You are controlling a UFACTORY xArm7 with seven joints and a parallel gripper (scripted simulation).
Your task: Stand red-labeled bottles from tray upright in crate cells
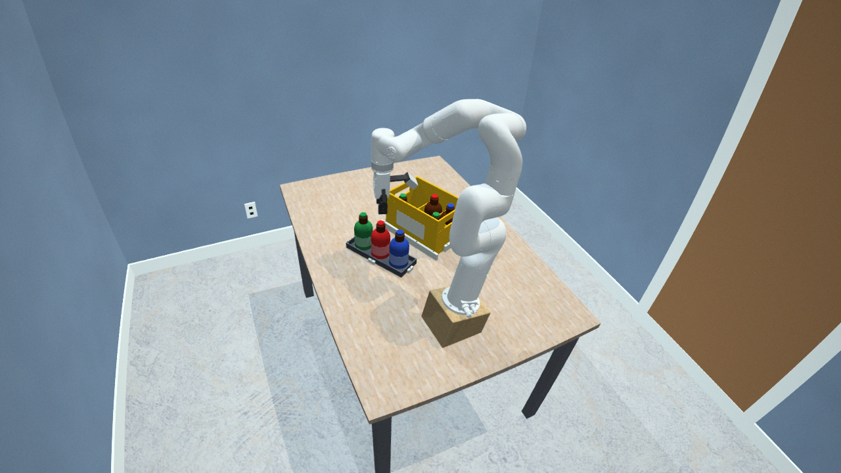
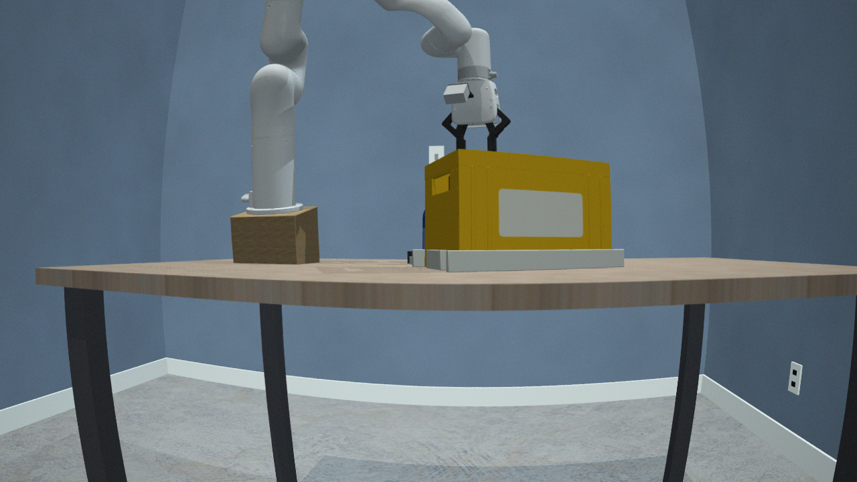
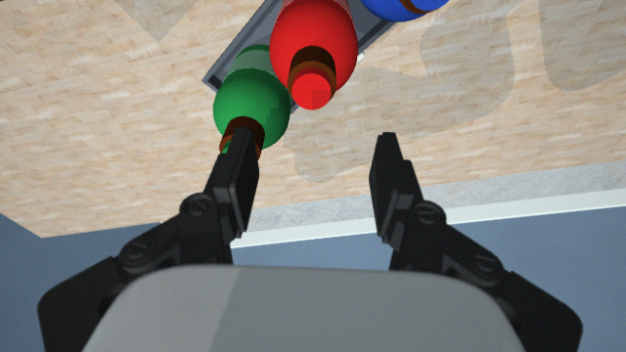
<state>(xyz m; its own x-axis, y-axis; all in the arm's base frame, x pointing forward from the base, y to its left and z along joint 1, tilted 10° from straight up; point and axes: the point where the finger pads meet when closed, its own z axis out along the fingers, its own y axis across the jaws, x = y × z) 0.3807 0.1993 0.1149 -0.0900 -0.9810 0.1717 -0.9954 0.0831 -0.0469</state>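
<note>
My hand is 160 mm above the red-labeled bottle. The rest, counted from my hand: blue bottle 160 mm below, 60 mm behind, 50 mm to the right; green-labeled bottle 160 mm below, 70 mm ahead, 60 mm to the left; dark tray 230 mm below.
</note>
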